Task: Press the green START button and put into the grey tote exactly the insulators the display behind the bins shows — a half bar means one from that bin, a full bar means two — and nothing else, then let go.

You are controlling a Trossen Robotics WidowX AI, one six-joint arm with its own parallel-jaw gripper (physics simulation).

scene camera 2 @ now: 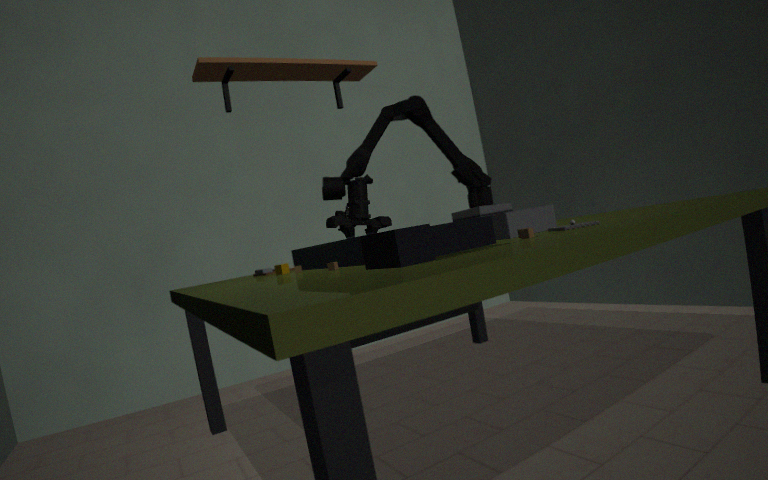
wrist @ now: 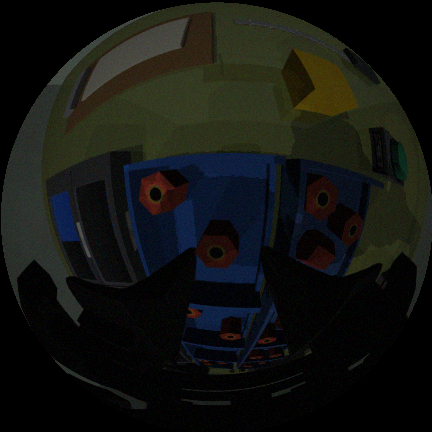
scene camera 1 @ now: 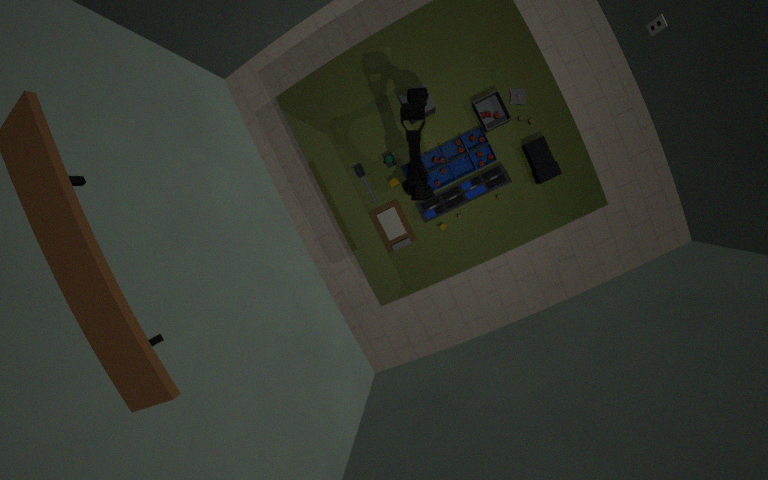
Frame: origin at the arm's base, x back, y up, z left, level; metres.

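Seen in the pictures: gripper, fingertip midpoint: (wrist: pixel 229 253); arm's base at its link origin: (scene camera 2: pixel 482 207).
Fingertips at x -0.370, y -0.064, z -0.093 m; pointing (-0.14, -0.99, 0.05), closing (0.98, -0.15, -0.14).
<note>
Pixels of each thing's middle, then the offset from my fingertips to it.
- green START button at the middle of its body: (wrist: pixel 393 158) (scene camera 1: pixel 389 159) dx +0.160, dy +0.001, dz -0.125 m
- red insulator at the middle of its body: (wrist: pixel 218 242) dx -0.008, dy -0.002, dz -0.006 m
- grey tote at the middle of its body: (scene camera 2: pixel 511 224) (wrist: pixel 274 367) (scene camera 1: pixel 491 111) dx +0.232, dy +0.007, dz +0.413 m
- black box at the middle of its body: (scene camera 2: pixel 430 241) (wrist: pixel 180 366) (scene camera 1: pixel 540 160) dx -0.053, dy +0.008, dz +0.578 m
The green START button (scene camera 1: pixel 389 159) (wrist: pixel 400 160) stands beside the blue bins (scene camera 1: pixel 461 167) (wrist: pixel 225 192). My gripper (scene camera 1: pixel 418 191) (scene camera 2: pixel 360 232) (wrist: pixel 229 253) is partly open and empty, pointing down at the bin nearest the display's left end. In the wrist view a red insulator (wrist: pixel 217 251) shows between and beyond the fingertips, and another insulator (wrist: pixel 156 194) lies near that bin's corner. The neighbouring bin holds three insulators. The grey tote (scene camera 1: pixel 495 104) holds three red insulators (scene camera 1: pixel 496 115). The dark display (scene camera 1: pixel 503 169) (wrist: pixel 95 172) shows blue bars (scene camera 1: pixel 475 192); the arm hides part of it.
A yellow block (scene camera 1: pixel 394 182) (wrist: pixel 327 92) and a brown framed board (scene camera 1: pixel 374 214) (wrist: pixel 202 45) lie beside the bins. Another yellow block (scene camera 1: pixel 442 225) (scene camera 2: pixel 282 269) lies behind the display. A black box (scene camera 1: pixel 540 159) stands past the display's far end. A wooden shelf (scene camera 1: pixel 84 249) (scene camera 2: pixel 283 69) hangs on the wall.
</note>
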